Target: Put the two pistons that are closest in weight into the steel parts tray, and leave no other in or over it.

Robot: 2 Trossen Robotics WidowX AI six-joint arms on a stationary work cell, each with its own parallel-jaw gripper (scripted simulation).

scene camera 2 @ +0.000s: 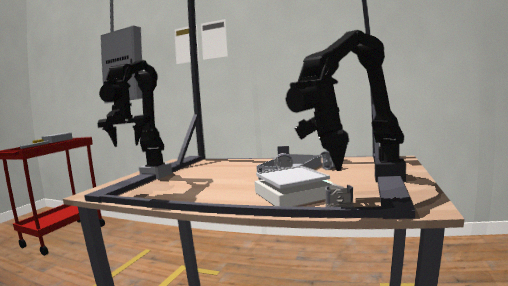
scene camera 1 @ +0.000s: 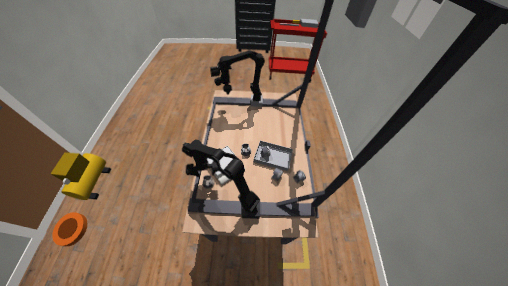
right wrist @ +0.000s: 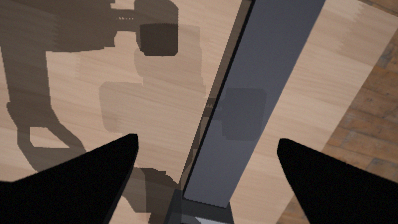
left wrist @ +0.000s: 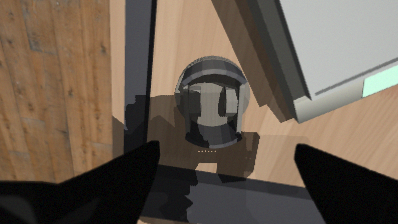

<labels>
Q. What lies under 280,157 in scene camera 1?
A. A steel parts tray.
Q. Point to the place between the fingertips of my left gripper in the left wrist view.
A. At 226,149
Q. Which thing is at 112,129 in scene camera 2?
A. My right gripper.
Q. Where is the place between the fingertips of my left gripper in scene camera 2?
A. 337,166
</labels>
